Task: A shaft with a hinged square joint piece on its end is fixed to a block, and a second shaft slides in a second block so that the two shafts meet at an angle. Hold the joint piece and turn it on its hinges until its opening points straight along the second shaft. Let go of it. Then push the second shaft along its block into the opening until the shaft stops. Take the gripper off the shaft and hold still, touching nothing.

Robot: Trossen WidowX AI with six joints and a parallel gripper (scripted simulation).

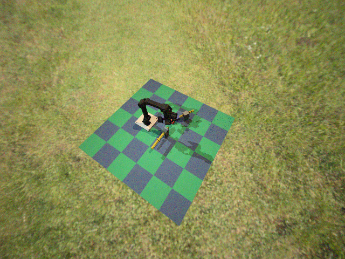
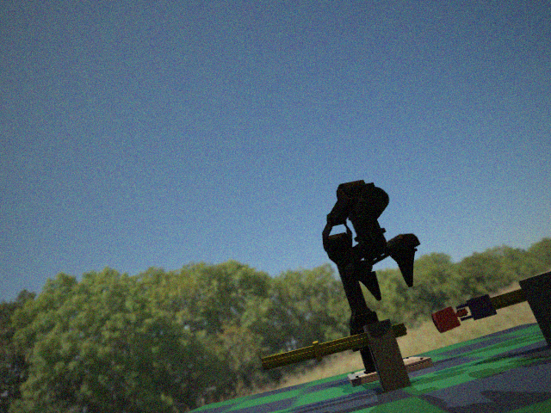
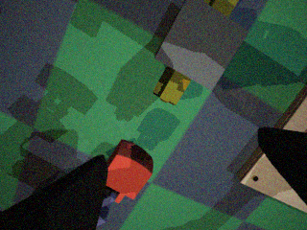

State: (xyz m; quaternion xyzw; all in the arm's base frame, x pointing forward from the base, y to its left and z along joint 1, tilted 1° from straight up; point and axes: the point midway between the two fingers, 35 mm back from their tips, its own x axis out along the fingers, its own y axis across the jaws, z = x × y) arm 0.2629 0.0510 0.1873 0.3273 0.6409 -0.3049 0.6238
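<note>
Right now the red square joint piece is 80 mm to the left of my gripper tip, 80 mm below it and 10 mm ahead of it.
</note>
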